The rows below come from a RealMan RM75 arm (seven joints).
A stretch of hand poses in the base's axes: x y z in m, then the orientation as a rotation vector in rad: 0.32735 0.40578 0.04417 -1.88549 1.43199 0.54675; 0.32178 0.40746 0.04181 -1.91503 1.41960 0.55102; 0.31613 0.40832 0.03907 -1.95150 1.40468 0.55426; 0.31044 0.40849 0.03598 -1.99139 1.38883 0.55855; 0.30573 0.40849 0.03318 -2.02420 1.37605 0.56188; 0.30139 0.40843 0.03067 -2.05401 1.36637 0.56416; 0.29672 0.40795 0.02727 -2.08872 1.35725 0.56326; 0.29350 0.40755 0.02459 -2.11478 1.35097 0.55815; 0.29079 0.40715 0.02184 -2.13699 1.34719 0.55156; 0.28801 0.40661 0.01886 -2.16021 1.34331 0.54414; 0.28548 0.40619 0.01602 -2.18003 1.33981 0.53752; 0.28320 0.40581 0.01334 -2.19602 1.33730 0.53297; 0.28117 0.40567 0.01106 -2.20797 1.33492 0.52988; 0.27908 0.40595 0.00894 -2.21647 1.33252 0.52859; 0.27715 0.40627 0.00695 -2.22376 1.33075 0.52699
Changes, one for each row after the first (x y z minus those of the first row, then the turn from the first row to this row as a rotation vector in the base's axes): -0.00557 0.00168 -0.00236 -0.01360 0.00150 0.02337; -0.01122 0.00254 -0.00510 -0.03141 0.00250 0.05130; -0.01691 0.00271 -0.00819 -0.05118 0.00466 0.08168; -0.02162 0.00271 -0.01099 -0.06783 0.00671 0.10636; -0.02596 0.00265 -0.01350 -0.08425 0.00928 0.12753; -0.03063 0.00217 -0.01690 -0.10554 0.01128 0.15000; -0.03385 0.00177 -0.01958 -0.12317 0.01039 0.16522; -0.03656 0.00137 -0.02233 -0.13961 0.00911 0.17676; -0.03934 0.00083 -0.02531 -0.15703 0.00761 0.18860; -0.04187 0.00041 -0.02815 -0.17194 0.00617 0.19868; -0.04415 0.00003 -0.03083 -0.18391 0.00574 0.20688; -0.04618 -0.00011 -0.03311 -0.19255 0.00541 0.21331; -0.04827 0.00017 -0.03523 -0.19813 0.00542 0.21847; -0.05020 0.00049 -0.03722 -0.20319 0.00527 0.22261
